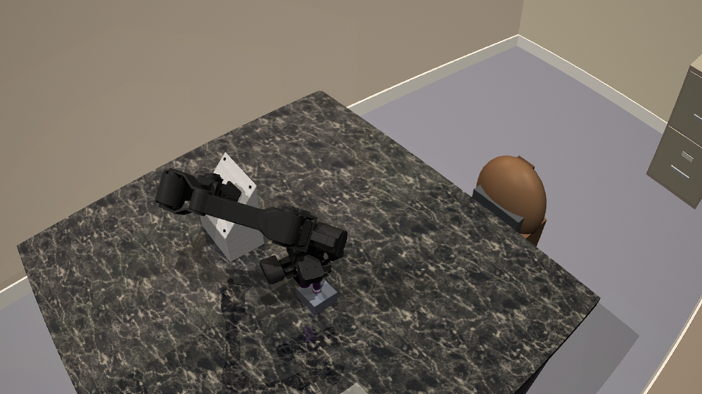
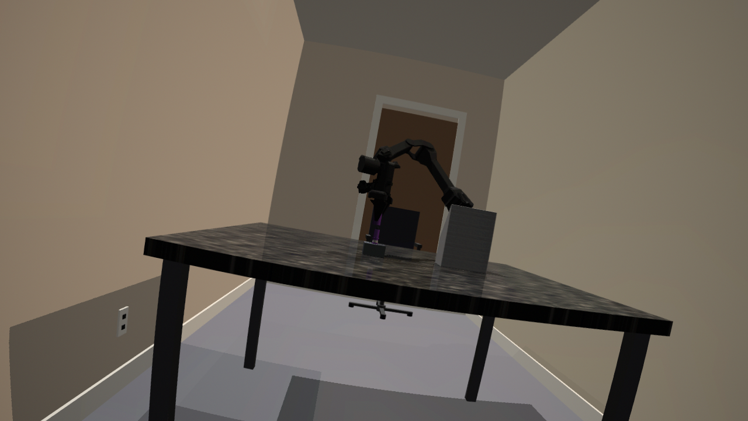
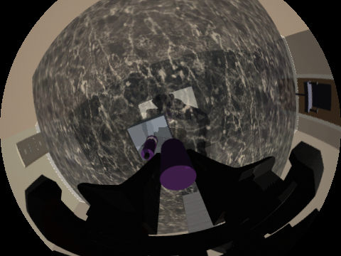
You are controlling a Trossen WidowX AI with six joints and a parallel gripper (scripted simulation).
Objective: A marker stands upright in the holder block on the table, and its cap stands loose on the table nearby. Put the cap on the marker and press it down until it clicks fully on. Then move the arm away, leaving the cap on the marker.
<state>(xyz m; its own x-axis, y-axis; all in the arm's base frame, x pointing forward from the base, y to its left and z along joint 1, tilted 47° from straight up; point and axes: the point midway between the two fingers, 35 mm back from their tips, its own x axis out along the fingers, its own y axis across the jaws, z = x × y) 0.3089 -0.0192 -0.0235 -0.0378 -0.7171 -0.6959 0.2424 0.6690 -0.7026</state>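
The holder block lies 100 mm below my gripper tip and 40 mm to the left of it. From my gripper tip the other things lie so: purple cap 10 mm above.
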